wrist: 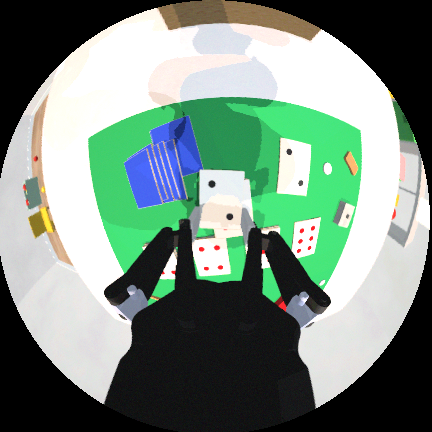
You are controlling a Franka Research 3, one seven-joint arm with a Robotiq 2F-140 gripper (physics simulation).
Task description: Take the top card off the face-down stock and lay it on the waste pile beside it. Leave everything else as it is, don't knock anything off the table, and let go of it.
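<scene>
Blue-backed cards [142,177] lie at the left of the wrist view, fanned with several pale edges showing. Another blue-backed part [191,145] shows behind them; which belongs to the stock I cannot tell. My gripper [220,215] is shut on a white face-up card [225,190] with two black pips, its fingers at the card's left and right edges. The edge of another white card [249,192] shows at its right, partly covered. Whether these cards are the waste pile, and how high the held card is, I cannot tell.
A white two-pip card [294,172] lies to the right on the green mat [107,150]. A red four-pip card [211,257] and a red six-pip card [306,237] lie nearer. A white disc [327,168], an orange block [351,163] and a grey block [344,214] are at the right.
</scene>
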